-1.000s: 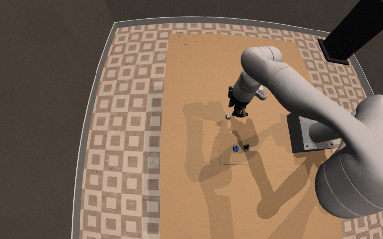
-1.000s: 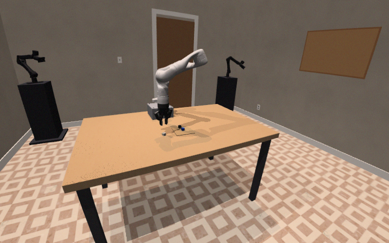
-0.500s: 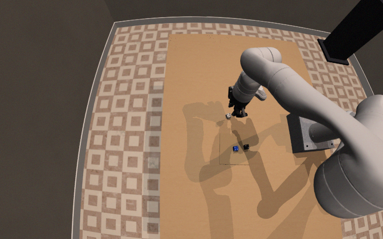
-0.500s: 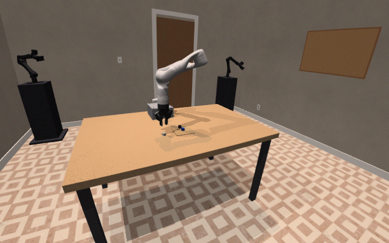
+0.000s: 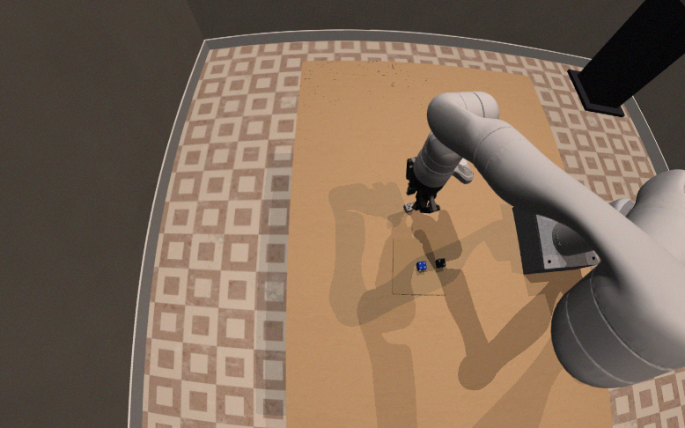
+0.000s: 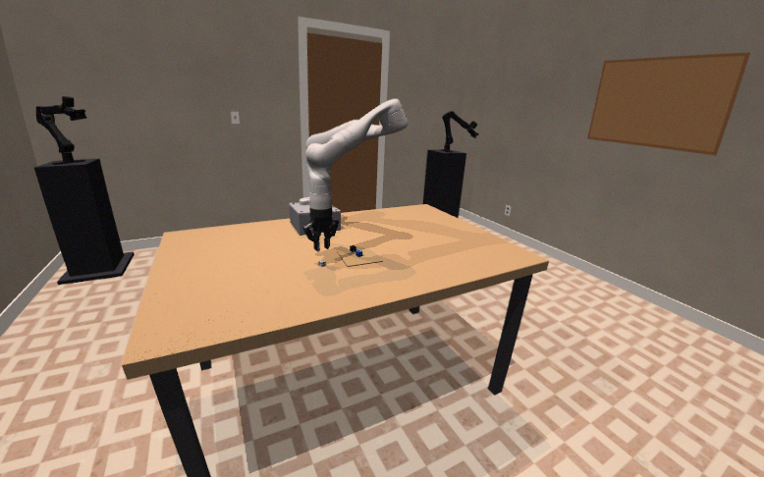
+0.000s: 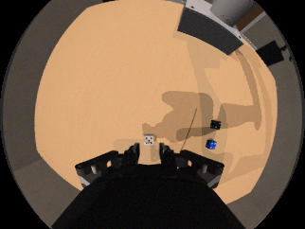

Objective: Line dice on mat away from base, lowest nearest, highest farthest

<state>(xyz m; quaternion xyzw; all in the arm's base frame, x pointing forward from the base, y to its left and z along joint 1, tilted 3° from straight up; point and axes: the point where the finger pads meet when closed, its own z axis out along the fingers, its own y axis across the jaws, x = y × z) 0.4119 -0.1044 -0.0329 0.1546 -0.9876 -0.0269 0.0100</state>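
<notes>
Right now my hand is 7 cm above the white die. Also, from my hand: blue die 3 cm behind, 15 cm to the left, 7 cm below; then mat 2 cm behind, 15 cm to the left, 8 cm below; then black die 8 cm behind, 15 cm to the left, 7 cm below.
</notes>
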